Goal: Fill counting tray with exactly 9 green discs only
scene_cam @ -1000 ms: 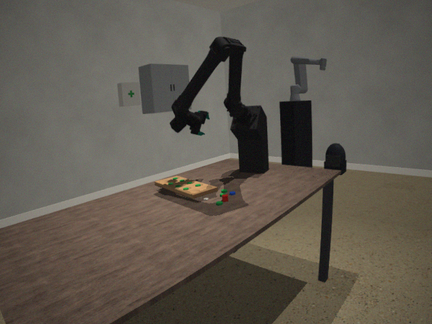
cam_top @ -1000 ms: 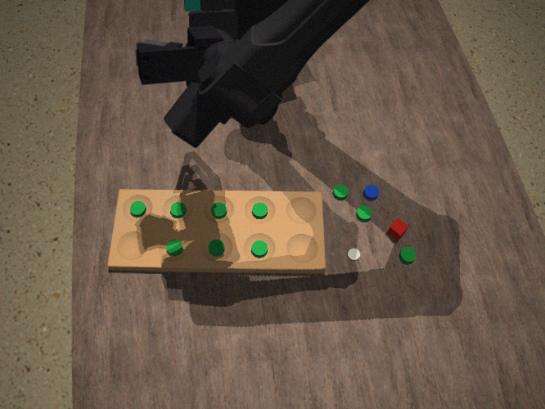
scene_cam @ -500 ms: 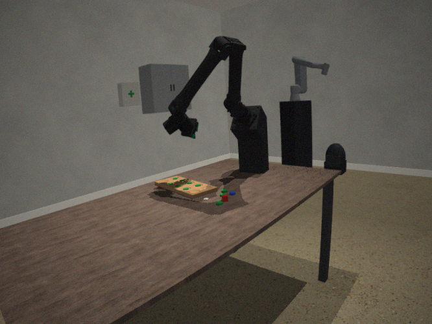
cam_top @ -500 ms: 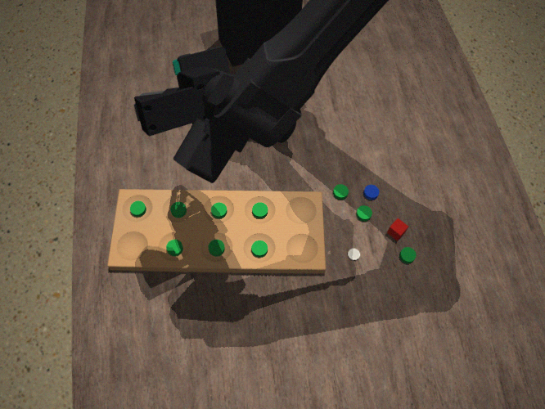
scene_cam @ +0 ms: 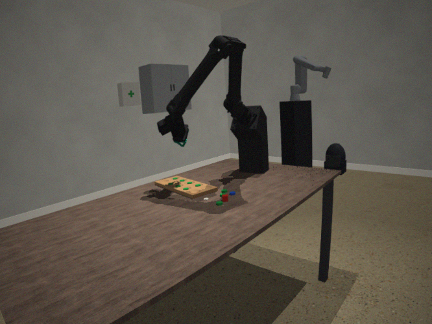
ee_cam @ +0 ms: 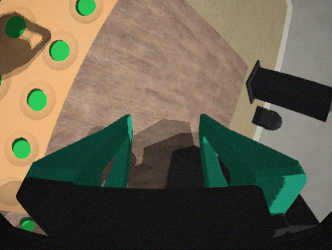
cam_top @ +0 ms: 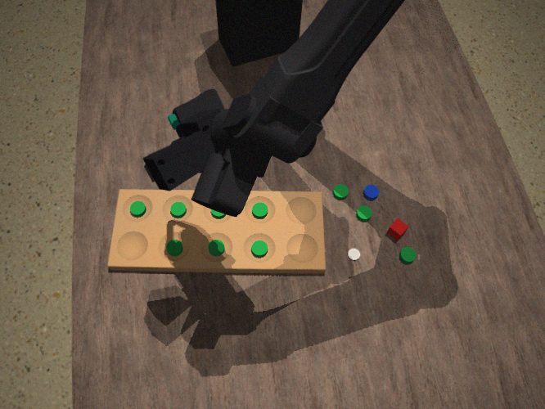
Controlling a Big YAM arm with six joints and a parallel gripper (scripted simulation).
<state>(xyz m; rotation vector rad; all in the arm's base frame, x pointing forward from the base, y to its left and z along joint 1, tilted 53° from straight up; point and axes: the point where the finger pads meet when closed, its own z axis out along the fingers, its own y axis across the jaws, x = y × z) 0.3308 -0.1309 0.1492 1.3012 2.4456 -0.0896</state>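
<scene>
My hand is 36 cm to the right of the red cube, 22 cm above it and 6 cm past it. Also, from my hand: white disc (30 cm to the left, 24 cm below, 1 cm ahead); then counting tray (23 cm below, 5 cm to the left, 3 cm ahead); then blue disc (30 cm to the left, 23 cm below, 13 cm behind).
</scene>
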